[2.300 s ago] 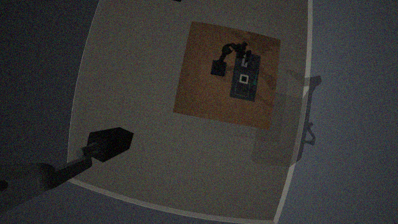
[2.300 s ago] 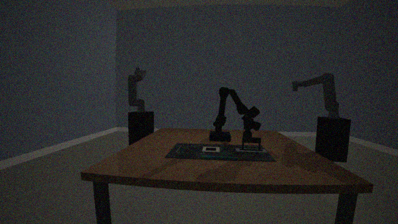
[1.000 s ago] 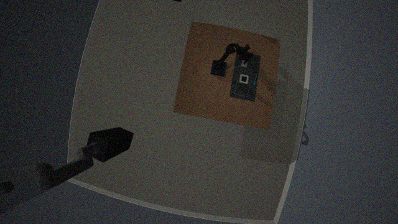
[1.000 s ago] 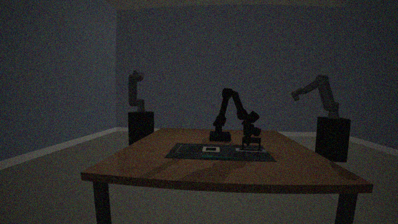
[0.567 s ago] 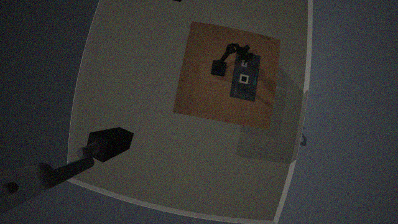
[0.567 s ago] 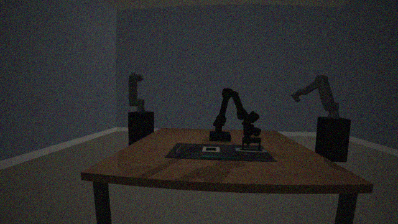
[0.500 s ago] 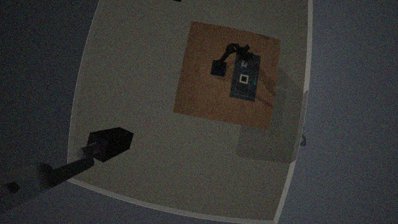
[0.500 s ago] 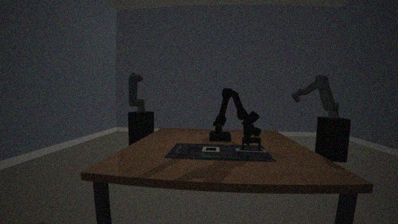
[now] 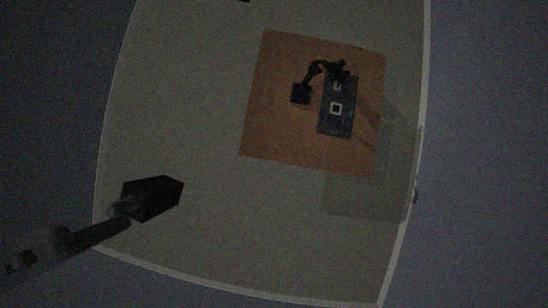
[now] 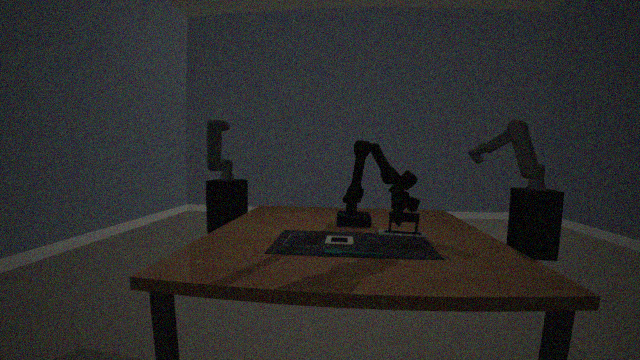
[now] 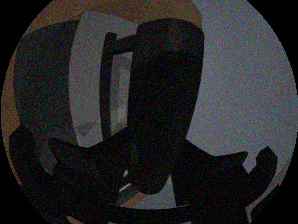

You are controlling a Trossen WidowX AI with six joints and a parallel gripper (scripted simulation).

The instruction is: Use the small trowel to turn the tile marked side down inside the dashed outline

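Now: gripper tip 5 cm short of the dark mat, 19 cm to the left of it and 10 cm above it. From my gripper tip the other things lie so: tile: 4 cm ahead, 24 cm to the right, 8 cm below; then trowel: 3 cm behind, 1 cm below.
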